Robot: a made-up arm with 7 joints. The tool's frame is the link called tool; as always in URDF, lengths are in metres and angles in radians. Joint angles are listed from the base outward. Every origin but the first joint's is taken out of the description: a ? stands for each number. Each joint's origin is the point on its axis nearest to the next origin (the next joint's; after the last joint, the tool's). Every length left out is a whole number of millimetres.
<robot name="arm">
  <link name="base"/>
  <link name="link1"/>
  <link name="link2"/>
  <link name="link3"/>
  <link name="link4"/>
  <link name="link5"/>
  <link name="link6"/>
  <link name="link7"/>
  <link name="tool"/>
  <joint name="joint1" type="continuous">
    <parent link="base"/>
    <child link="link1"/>
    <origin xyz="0 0 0" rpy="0 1.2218 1.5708"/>
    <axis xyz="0 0 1"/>
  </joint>
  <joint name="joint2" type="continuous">
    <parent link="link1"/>
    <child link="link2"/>
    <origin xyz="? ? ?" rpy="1.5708 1.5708 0"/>
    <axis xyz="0 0 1"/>
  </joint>
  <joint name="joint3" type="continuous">
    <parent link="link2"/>
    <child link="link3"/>
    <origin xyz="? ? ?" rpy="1.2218 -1.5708 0"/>
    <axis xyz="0 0 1"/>
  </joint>
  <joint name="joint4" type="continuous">
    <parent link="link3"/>
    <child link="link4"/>
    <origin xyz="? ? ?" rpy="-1.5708 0 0"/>
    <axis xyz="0 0 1"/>
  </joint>
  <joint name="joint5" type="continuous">
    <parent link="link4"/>
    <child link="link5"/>
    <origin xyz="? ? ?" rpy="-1.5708 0 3.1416"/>
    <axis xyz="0 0 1"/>
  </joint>
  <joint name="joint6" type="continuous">
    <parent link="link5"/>
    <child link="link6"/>
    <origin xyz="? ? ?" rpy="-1.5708 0 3.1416"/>
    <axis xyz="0 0 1"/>
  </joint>
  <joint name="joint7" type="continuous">
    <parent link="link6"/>
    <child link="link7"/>
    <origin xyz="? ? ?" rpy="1.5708 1.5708 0"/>
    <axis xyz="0 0 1"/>
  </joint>
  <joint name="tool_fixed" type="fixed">
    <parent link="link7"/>
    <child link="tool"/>
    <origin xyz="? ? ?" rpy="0 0 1.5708"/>
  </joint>
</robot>
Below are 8 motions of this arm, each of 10 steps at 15 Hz.
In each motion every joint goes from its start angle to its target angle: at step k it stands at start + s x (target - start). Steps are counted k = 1, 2, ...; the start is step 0. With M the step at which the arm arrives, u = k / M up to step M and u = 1 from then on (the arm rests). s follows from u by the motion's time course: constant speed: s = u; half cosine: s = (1 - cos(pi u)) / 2; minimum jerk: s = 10 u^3 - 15 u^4 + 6 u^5.
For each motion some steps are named. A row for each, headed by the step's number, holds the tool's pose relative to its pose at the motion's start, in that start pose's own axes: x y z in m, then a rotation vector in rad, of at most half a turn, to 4 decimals.
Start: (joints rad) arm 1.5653 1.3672 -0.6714 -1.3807 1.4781 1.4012 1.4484
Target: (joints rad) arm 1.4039 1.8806 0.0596 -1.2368 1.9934 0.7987 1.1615
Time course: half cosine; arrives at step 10
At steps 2, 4, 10:
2: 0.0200 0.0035 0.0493 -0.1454 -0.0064 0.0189
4: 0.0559 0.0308 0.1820 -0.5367 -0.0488 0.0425
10: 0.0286 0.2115 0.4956 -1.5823 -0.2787 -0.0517

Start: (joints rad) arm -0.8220 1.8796 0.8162 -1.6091 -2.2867 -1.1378 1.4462
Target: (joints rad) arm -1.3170 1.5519 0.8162 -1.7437 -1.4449 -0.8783 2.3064
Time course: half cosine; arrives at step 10
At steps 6, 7, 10:
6: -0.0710 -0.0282 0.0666 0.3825 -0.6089 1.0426
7: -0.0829 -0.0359 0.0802 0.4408 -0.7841 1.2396
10: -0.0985 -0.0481 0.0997 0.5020 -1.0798 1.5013

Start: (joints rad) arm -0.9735 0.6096 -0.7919 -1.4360 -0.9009 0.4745 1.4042
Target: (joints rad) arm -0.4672 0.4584 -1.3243 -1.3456 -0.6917 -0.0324 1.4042
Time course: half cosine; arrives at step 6
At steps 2, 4, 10:
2: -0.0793 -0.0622 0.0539 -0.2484 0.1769 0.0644
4: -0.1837 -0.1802 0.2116 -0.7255 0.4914 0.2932
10: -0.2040 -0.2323 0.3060 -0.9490 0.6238 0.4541

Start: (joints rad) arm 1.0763 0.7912 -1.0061 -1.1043 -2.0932 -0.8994 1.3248
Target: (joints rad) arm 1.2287 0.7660 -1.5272 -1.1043 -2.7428 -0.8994 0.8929
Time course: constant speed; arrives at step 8
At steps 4, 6, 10:
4: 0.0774 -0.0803 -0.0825 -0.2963 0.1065 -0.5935
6: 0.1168 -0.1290 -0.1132 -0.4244 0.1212 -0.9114
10: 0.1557 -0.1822 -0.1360 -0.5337 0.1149 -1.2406

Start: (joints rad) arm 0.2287 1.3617 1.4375 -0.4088 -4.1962 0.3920 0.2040
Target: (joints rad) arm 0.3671 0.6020 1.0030 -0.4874 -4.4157 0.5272 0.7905
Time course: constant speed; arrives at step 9
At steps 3, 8, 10:
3: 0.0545 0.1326 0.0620 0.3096 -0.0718 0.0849
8: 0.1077 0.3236 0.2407 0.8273 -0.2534 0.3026
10: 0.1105 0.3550 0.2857 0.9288 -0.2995 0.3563

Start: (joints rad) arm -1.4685 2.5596 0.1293 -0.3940 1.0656 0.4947 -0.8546
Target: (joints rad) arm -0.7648 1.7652 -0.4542 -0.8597 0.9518 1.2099 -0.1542
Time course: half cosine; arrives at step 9
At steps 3, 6, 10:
3: 0.0434 -0.1888 -0.0381 -0.3562 0.1431 -0.1793
6: -0.0597 -0.5652 0.0425 -0.8376 0.6436 -0.6541
10: -0.1908 -0.6851 0.1575 -0.9302 0.9350 -0.9560

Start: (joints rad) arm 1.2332 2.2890 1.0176 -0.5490 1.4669 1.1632 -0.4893
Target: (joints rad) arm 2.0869 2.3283 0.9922 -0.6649 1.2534 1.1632 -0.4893
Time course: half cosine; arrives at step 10
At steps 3, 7, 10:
3: -0.0027 -0.0442 -0.0583 0.0437 0.1631 -0.1377
7: -0.0875 -0.1614 -0.2188 0.1330 0.6106 -0.5528
10: -0.1426 -0.1951 -0.2655 0.1499 0.7612 -0.7052

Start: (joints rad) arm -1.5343 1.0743 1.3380 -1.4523 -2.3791 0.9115 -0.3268
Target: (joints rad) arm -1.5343 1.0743 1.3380 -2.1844 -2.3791 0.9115 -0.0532
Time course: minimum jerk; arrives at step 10
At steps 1, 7, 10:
1: -0.0014 0.0014 -0.0016 0.0011 0.0051 0.0058
7: -0.1906 0.1130 -0.1110 0.1614 0.4919 0.5584
10: -0.2367 0.1278 -0.1191 0.2067 0.5855 0.6645

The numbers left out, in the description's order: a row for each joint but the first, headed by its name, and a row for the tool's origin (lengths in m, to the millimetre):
joint2: 0 0 0
joint3: 0.078 0.214 0
joint4: 0.026 0 0
joint5: -0.049 0.408 0
joint6: 0 0 0
joint7: 0 0 0
tool: 0 0 0

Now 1 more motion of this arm.
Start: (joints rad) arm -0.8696 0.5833 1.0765 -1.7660 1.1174 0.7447 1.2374
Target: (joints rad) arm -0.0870 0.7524 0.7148 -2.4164 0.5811 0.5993 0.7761
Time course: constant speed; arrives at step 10
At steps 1, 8, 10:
1: -0.0206 -0.0029 0.0015 0.0351 -0.0131 -0.1775
8: -0.1732 0.0743 0.0228 0.2317 0.1618 -1.3029
10: -0.2104 0.1151 0.0441 0.2503 0.2935 -1.5639

